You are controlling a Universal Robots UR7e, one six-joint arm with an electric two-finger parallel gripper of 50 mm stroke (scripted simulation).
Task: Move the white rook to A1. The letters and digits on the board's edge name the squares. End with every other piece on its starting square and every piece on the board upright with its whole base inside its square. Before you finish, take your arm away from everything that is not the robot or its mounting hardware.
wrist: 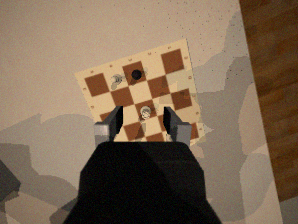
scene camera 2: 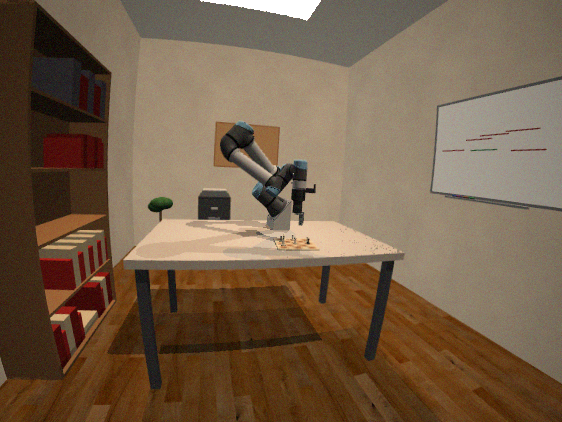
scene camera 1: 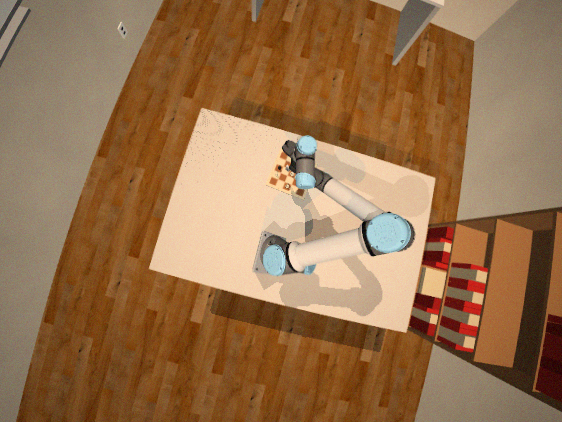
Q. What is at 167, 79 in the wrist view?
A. A small chessboard.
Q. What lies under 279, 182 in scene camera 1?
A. A small chessboard.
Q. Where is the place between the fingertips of the gripper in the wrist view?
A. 143, 114
